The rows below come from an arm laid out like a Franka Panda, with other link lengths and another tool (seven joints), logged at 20 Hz.
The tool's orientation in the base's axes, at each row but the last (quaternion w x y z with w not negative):
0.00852, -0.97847, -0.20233, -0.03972
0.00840, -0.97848, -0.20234, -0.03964
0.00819, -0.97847, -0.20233, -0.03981
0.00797, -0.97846, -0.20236, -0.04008
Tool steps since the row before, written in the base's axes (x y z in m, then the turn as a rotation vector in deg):
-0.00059, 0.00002, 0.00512, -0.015, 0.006, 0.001
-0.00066, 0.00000, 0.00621, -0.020, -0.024, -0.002
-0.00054, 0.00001, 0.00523, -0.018, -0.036, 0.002
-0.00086, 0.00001, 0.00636, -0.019, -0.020, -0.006
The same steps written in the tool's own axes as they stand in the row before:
-0.00012, -0.00026, -0.00515, -0.011, -0.011, -0.002
-0.00010, -0.00026, -0.00624, -0.028, 0.014, 0.000
-0.00007, -0.00022, -0.00525, -0.031, 0.026, -0.004
-0.00026, -0.00035, -0.00640, -0.026, 0.011, 0.004

